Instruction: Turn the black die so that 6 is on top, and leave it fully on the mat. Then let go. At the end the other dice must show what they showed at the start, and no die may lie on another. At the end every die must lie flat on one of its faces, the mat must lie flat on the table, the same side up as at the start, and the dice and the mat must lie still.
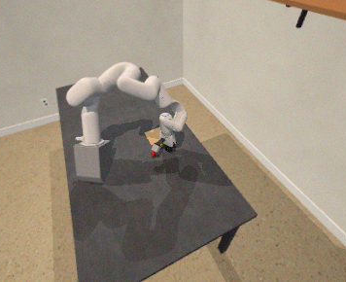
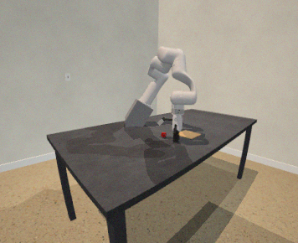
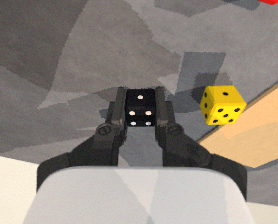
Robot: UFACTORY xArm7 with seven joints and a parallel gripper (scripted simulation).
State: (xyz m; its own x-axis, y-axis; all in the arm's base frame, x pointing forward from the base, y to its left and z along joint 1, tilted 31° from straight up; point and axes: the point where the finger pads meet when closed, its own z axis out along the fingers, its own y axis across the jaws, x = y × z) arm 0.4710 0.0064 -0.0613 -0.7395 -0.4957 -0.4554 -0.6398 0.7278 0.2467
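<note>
The mat is 60 mm behind my hand, 160 mm to the left of it and 20 mm below it. Also, from my hand: yellow die: 50 mm behind, 50 mm to the left, 10 mm below; black die: 10 mm below; red die: 110 mm behind, 20 mm to the right, 10 mm below.
</note>
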